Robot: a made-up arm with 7 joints. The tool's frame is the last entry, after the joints.
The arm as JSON. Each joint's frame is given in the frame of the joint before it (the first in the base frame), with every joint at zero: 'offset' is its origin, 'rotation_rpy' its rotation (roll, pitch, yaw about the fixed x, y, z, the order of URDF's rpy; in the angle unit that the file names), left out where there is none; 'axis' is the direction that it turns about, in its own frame. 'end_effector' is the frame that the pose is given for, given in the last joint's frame.
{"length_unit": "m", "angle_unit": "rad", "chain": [
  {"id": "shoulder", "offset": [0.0, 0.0, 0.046], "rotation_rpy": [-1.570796, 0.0, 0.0], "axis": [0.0, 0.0, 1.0]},
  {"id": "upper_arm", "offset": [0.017, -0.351, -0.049], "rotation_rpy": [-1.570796, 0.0, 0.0], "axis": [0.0, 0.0, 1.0]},
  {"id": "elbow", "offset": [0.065, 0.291, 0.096], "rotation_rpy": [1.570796, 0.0, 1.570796], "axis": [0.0, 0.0, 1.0]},
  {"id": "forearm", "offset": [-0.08, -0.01, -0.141], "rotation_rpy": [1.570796, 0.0, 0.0], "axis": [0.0, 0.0, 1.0]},
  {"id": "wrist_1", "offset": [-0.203, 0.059, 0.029], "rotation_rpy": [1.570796, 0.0, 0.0], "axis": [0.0, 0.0, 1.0]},
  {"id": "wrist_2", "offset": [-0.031, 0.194, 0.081], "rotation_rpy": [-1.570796, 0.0, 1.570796], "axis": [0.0, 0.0, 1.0]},
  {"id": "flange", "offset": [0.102, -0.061, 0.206], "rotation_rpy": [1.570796, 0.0, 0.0], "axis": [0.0, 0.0, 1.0]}
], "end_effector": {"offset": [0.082, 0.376, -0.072], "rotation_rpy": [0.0, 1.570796, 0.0]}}
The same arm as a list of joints. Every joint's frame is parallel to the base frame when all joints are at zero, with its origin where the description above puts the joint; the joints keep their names.
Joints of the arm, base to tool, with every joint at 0 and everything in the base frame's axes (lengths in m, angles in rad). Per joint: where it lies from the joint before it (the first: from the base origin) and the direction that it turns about. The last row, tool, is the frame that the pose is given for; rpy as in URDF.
shoulder: xyz 0 0 0.046 axis +y
upper_arm: xyz 0.017 -0.049 0.351 axis -z
elbow: xyz 0.065 -0.291 -0.096 axis +x
forearm: xyz -0.141 0.08 0.01 axis +z
wrist_1: xyz 0.059 0.203 0.029 axis -x
wrist_2: xyz -0.081 0.031 0.194 axis +y
flange: xyz -0.061 0.206 0.102 axis -x
tool: xyz 0.072 0.376 0.082 rpy 0 0 0

